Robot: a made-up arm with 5 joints.
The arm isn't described. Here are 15 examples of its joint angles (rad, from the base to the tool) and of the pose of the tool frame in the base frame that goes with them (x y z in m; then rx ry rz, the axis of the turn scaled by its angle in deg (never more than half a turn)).
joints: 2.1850 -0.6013 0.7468 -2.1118 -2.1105
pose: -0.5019 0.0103 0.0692 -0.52 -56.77 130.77
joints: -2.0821 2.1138 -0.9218 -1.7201 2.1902
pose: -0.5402 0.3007 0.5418 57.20 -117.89 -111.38
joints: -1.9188 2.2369 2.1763 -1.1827 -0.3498
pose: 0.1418 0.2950 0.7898 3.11 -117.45 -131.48
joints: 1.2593 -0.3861 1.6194 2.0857 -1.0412
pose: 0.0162 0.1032 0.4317 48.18 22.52 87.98
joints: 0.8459 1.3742 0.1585 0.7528 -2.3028
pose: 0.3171 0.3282 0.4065 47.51 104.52 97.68
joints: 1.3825 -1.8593 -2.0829 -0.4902 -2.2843
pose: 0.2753 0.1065 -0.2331 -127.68 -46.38 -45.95
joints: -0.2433 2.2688 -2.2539 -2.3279 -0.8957
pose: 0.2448 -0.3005 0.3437 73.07 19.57 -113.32
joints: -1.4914 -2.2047 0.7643 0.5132 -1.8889
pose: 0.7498 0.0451 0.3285 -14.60 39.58 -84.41
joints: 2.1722 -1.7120 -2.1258 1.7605 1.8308
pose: -0.3588 0.5002 0.5069 -1.65 -101.13 -97.64
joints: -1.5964 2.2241 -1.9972 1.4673 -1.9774
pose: 0.1912 0.3659 0.0480 -83.97 8.21 -7.61
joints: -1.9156 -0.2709 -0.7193 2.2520 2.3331
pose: -0.2403 -0.1800 0.2732 -5.77 -89.34 133.71
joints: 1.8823 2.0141 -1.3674 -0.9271 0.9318
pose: 0.4056 0.2961 -0.2027 -47.67 65.93 -44.80
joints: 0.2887 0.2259 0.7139 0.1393 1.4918
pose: -0.2100 0.2914 0.5861 42.18 -67.16 -39.59
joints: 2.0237 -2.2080 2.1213 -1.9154 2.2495
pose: -0.6462 0.4728 -0.2186 -91.07 -13.46 61.81
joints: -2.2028 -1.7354 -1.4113 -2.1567 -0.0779
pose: 0.2025 0.2518 0.9108 24.77 53.16 53.27
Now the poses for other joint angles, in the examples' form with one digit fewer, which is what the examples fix.
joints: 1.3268 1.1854 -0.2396 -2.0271 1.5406
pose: 0.481 0.199 -0.408 -98.7 46.1 -47.2
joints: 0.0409 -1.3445 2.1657 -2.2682 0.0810
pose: 0.486 -0.143 0.191 17.1 51.4 -122.0
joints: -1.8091 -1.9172 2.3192 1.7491 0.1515
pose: -0.084 -0.065 0.018 -74.0 -96.1 95.3
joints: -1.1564 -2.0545 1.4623 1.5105 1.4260
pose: -0.150 -0.065 0.042 -17.9 -89.7 99.0
